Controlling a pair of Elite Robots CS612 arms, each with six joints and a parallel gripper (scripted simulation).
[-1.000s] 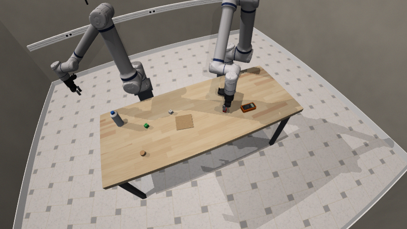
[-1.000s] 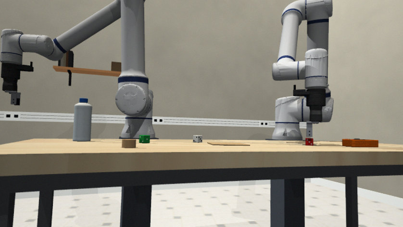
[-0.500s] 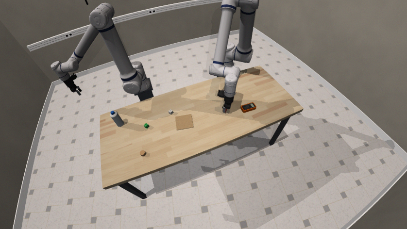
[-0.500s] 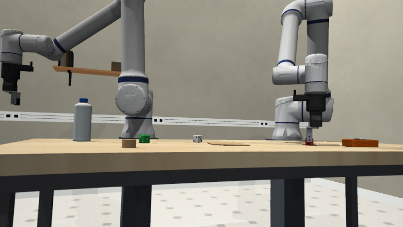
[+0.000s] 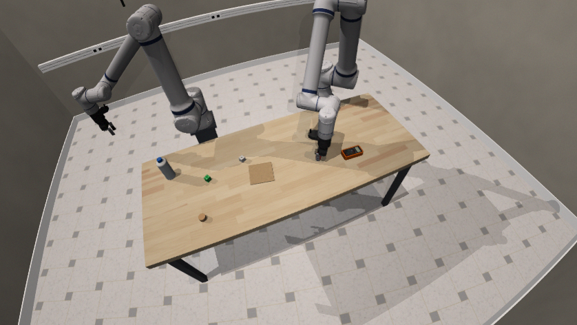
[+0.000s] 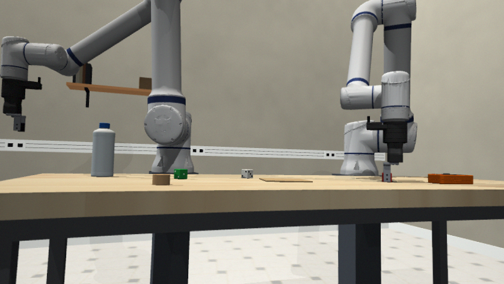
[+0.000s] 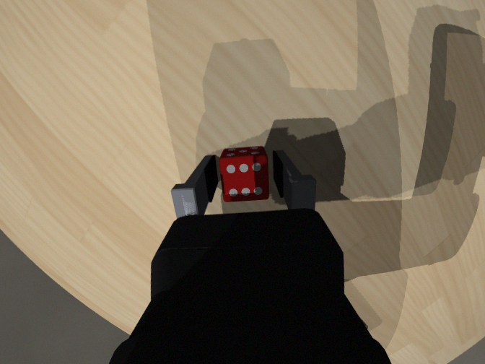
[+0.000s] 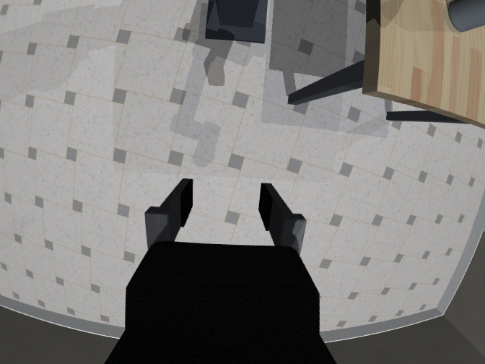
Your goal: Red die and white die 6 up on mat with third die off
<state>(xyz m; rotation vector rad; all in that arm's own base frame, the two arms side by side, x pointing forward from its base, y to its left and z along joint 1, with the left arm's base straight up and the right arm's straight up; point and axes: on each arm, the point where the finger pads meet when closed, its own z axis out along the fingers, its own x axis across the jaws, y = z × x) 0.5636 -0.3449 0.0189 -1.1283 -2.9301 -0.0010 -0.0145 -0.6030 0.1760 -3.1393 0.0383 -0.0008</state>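
Right now the red die is right at my left hand. The rest, counted from my left hand: white die: 46 cm to the right, 13 cm behind; brown mat: 37 cm to the right, 2 cm below; orange multimeter: 21 cm to the left, 4 cm ahead.
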